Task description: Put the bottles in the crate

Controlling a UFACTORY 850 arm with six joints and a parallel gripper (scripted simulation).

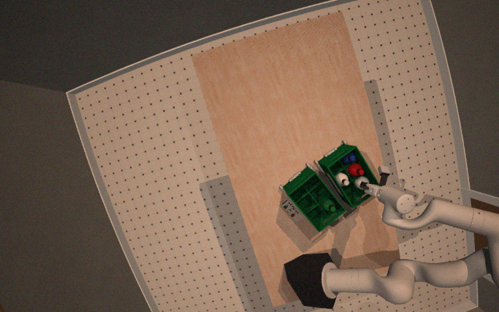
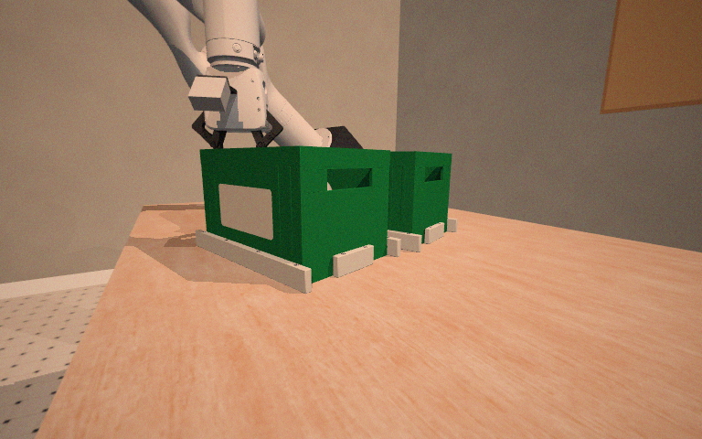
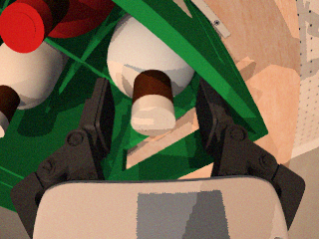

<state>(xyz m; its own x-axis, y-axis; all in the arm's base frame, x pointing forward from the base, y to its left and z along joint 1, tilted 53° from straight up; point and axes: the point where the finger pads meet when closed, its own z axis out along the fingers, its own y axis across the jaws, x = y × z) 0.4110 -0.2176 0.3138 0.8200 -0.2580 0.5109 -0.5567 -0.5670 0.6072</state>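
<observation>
Now: the red bottle 9 cm ahead of my hand, 1 cm to the left of it and 7 cm below it. Also, from my hand: green bottle 3 cm behind, 22 cm to the left, 7 cm below; then pick list 1 cm behind, 42 cm to the left, 15 cm below; then blue bottle 18 cm ahead, 3 cm to the left, 7 cm below.
</observation>
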